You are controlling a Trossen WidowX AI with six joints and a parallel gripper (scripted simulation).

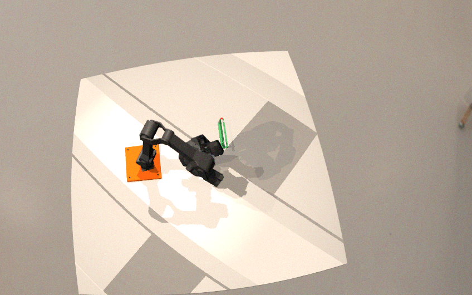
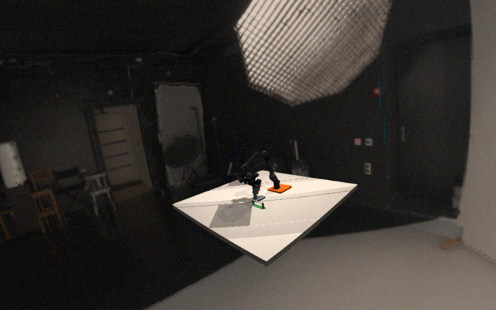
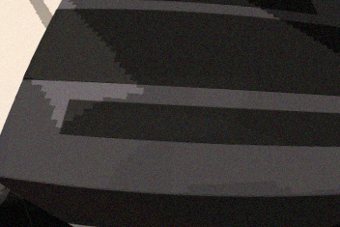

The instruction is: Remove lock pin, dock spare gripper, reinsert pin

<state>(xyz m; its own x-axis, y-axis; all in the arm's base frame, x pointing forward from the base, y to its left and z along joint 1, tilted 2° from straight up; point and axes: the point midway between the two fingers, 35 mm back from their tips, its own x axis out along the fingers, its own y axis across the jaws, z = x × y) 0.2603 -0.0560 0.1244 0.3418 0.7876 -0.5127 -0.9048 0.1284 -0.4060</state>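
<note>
My gripper tip is 10 mm to the left of the spare gripper. Also, from my gripper tip: grey mount (10 mm to the right, 70 mm below); then green holder (120 mm ahead, 80 mm to the left, 100 mm below).
</note>
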